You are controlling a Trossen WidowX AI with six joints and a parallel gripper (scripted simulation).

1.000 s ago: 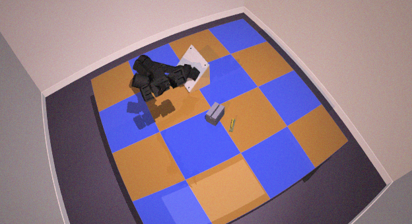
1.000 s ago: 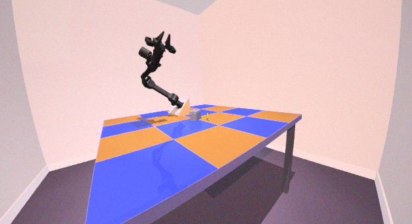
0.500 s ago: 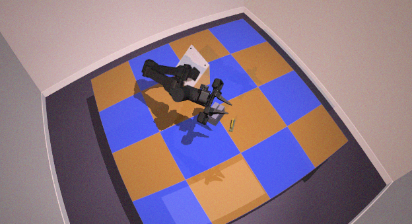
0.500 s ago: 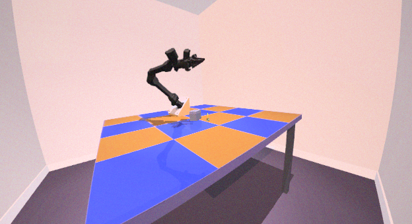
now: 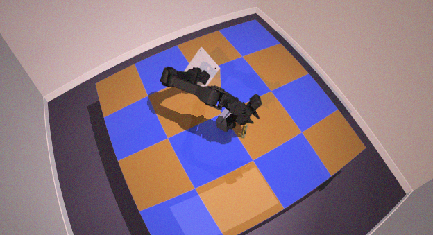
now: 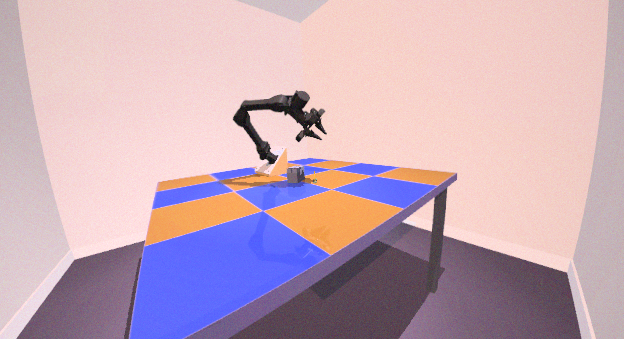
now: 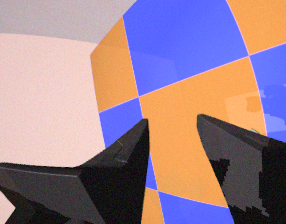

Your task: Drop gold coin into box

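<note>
The coin lies 200 mm below my gripper tip, 90 mm behind it and 10 mm to the left of it.
</note>
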